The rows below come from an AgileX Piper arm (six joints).
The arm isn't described. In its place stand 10 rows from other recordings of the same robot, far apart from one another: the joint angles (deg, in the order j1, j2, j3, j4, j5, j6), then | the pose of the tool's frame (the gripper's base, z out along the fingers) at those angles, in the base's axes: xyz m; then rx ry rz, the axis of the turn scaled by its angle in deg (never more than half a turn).
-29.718, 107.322, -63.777, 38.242, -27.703, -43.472 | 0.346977 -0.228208 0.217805 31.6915 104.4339 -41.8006
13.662, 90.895, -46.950, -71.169, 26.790, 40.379 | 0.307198 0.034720 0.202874 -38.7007 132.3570 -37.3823
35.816, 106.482, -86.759, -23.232, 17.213, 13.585 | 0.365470 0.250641 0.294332 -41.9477 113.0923 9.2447
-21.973, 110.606, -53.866, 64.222, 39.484, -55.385 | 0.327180 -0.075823 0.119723 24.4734 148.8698 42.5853
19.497, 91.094, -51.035, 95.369, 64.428, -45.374 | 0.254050 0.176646 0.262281 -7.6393 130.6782 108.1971
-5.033, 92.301, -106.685, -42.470, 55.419, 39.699 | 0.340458 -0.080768 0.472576 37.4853 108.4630 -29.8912
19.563, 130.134, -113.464, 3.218, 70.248, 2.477 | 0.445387 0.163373 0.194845 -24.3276 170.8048 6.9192
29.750, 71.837, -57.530, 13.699, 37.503, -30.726 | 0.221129 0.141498 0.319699 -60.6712 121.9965 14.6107
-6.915, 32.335, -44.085, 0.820, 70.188, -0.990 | 0.069664 -0.007215 0.326891 7.4430 143.2632 -2.1881
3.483, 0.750, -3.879, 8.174, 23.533, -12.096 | 0.050523 0.008251 0.198702 -9.6839 104.7322 2.2077
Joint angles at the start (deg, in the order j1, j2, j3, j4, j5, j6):
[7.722 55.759 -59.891 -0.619 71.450 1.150]
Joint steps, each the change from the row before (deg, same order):
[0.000 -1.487 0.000 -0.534 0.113 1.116]
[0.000 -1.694 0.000 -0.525 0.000 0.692]
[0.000 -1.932 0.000 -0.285 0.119 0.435]
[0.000 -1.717 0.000 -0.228 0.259 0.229]
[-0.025 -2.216 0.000 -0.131 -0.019 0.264]
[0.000 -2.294 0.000 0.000 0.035 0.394]
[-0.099 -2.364 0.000 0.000 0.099 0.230]
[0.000 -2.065 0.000 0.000 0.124 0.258]
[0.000 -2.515 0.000 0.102 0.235 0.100]
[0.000 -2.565 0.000 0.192 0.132 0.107]
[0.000 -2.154 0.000 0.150 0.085 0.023]
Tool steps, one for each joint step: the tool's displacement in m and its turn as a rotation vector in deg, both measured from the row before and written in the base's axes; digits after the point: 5 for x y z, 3 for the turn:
[-0.00617 -0.00165 0.00398 0.191 -1.377 -1.075]
[-0.00700 -0.00175 0.00444 0.062 -1.717 -0.704]
[-0.00835 -0.00157 0.00469 0.198 -1.816 -0.439]
[-0.00775 -0.00140 0.00379 0.106 -1.465 -0.260]
[-0.00974 -0.00157 0.00484 0.327 -2.221 -0.278]
[-0.01037 -0.00140 0.00455 0.542 -2.222 -0.314]
[-0.01092 -0.00165 0.00418 0.449 -2.234 -0.280]
[-0.00973 -0.00130 0.00323 0.430 -1.911 -0.197]
[-0.01210 -0.00146 0.00335 0.465 -2.242 -0.035]
[-0.01236 -0.00136 0.00297 0.568 -2.383 0.014]
[-0.01044 -0.00117 0.00209 0.420 -2.032 0.060]

